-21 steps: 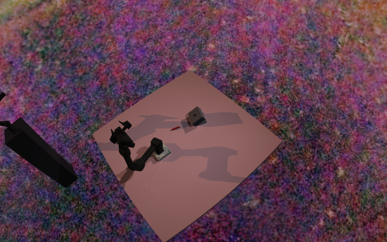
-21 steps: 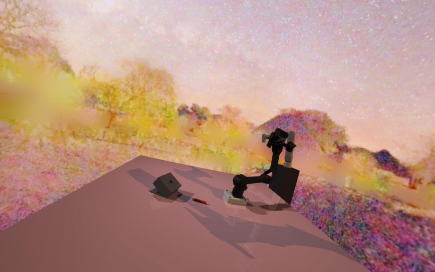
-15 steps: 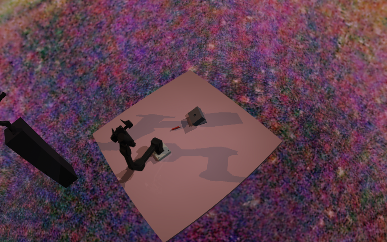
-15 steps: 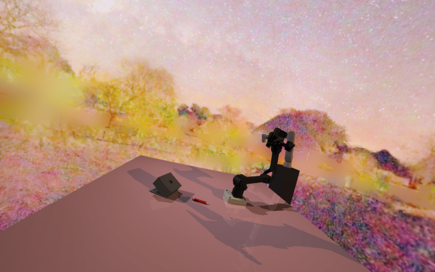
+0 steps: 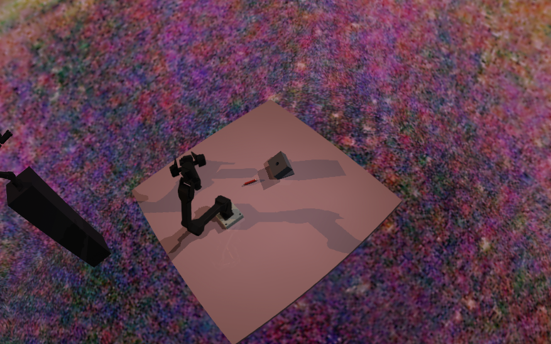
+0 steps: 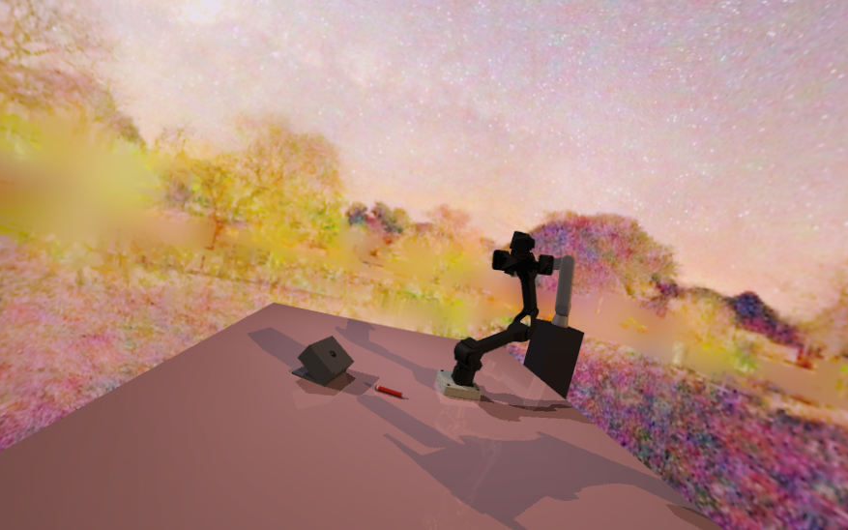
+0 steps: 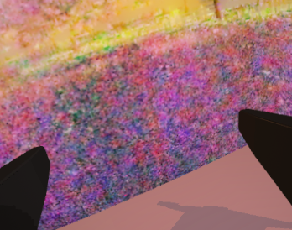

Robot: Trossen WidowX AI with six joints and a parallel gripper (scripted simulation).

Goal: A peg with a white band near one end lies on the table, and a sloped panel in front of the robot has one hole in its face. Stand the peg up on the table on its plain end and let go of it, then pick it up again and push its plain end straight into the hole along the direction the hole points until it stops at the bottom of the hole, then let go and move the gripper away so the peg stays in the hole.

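Now: gripper tip 46 cm above the red peg, 32 cm short of it and 8 cm to the left of it. Round my gripper tip: dark sloped panel 49 cm ahead, 42 cm below, 14 cm to the right.
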